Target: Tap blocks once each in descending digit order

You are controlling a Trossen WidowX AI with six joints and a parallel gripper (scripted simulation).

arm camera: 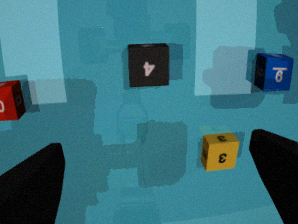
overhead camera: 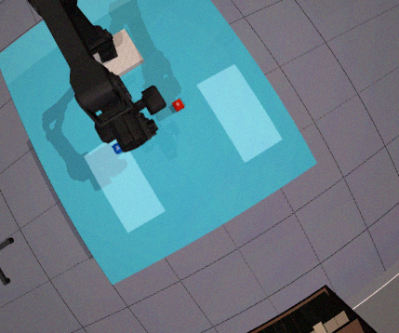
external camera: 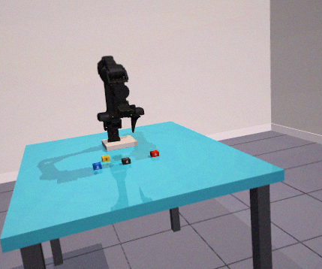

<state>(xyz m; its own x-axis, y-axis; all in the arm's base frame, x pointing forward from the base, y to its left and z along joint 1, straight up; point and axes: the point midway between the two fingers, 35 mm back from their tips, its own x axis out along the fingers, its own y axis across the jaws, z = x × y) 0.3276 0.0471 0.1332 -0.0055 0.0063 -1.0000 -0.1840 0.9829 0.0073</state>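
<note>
The blue block lies 20 mm ahead of my gripper tip, 120 mm to the right of it and 110 mm below it. The rest, counted from my gripper tip: red block 40 mm behind, 130 mm to the left, 110 mm below; then black block 10 mm ahead, 110 mm below; then yellow block 70 mm behind, 90 mm to the right, 110 mm below.
</note>
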